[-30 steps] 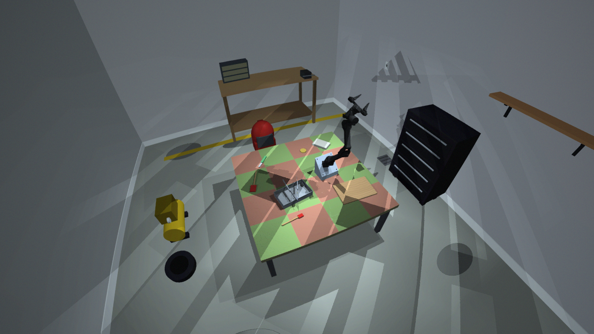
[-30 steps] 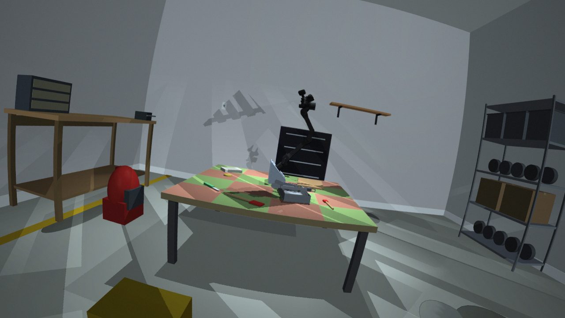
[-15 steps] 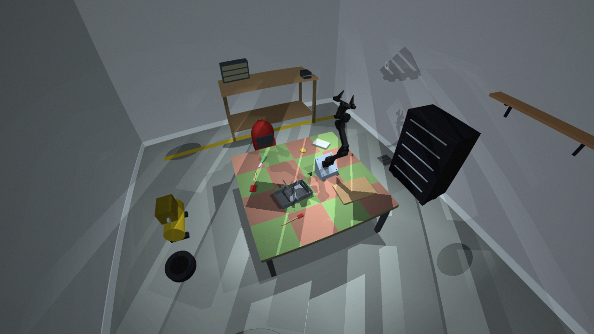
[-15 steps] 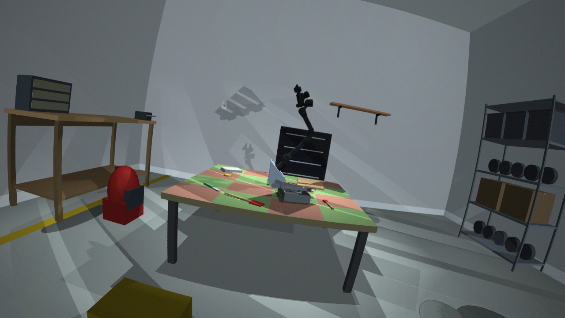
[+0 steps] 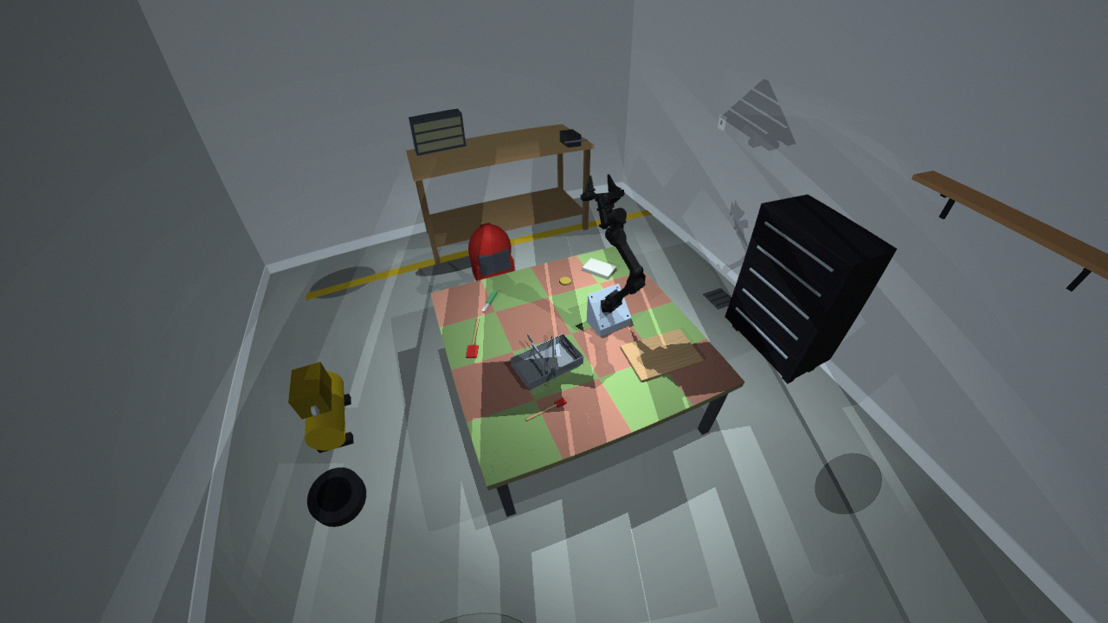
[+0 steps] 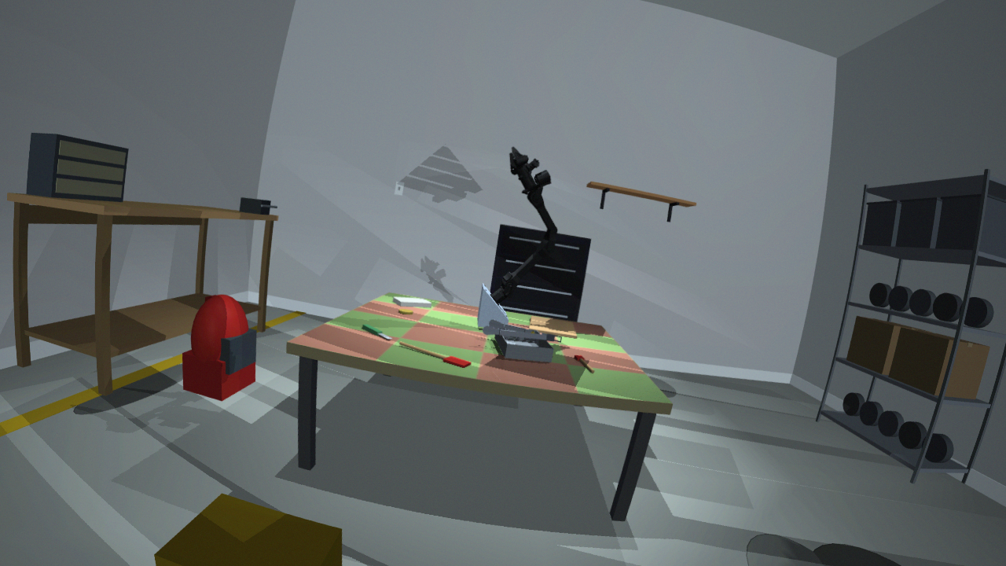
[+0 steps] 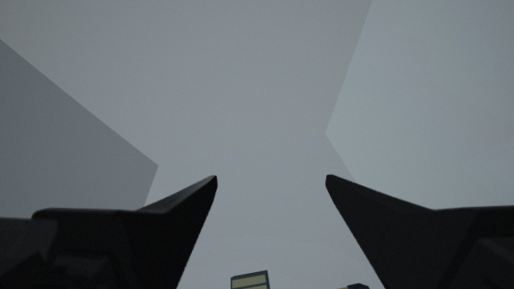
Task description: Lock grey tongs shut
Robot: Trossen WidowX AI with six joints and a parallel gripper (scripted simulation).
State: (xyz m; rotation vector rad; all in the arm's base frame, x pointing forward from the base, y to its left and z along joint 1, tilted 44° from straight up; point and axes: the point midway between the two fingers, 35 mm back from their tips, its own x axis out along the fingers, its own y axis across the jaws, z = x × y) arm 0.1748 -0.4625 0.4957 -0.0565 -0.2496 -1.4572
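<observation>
My gripper tip is 310 mm short of the grey roasting tin, 190 mm to the right of it and 820 mm above it. From my gripper tip the other things lie so: yellow disc 10 mm ahead, 390 mm to the right, 840 mm below; white block 230 mm behind, 430 mm to the right, 840 mm below; wooden board 250 mm behind, 330 mm to the left, 840 mm below.
</observation>
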